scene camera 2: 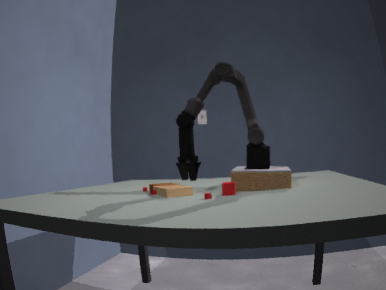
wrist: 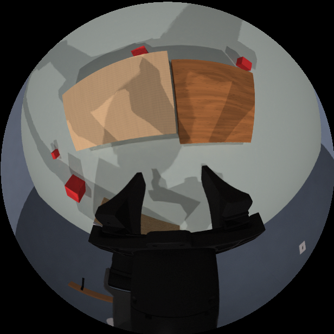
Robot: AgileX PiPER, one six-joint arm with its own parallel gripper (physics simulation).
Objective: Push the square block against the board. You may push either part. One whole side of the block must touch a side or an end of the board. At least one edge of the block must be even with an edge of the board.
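Note:
The square block is darker brown wood and lies flat. The board is pale wood, wider, and lies flat at the block's left in the wrist view. A thin dark strip runs between their facing sides; I cannot tell whether they touch. The block's near and far edges both look a little closer to my gripper than the board's, but the board's top seems higher, so I cannot tell whether the edges are even. My gripper is open and empty, above the table on the near side of both in the wrist view.
Red cubes stand around: one at the board's far edge, one by the block's far corner, a small one and a larger one. The arm stands on a wooden base.

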